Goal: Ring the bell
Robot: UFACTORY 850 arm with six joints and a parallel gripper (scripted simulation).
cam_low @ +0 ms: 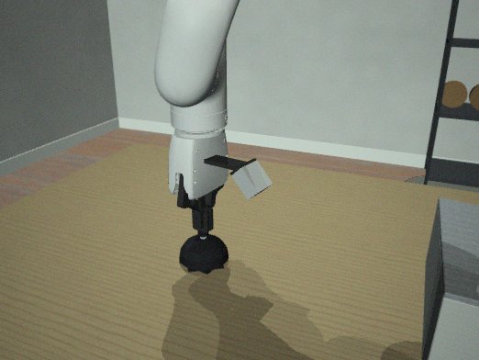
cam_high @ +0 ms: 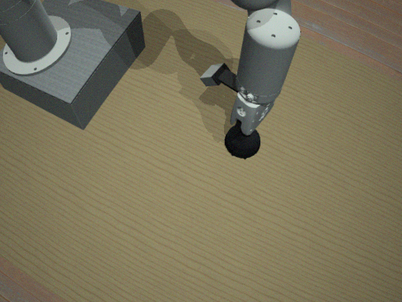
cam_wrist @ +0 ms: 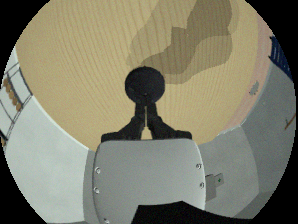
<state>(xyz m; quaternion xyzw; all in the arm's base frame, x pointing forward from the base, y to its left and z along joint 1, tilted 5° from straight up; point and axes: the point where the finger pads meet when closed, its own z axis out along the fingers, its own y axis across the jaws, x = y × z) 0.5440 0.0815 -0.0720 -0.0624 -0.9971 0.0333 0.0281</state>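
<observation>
Now: hand 30 mm above the button. Also, from my hand: black dome-shaped bell: 40 mm below.
</observation>
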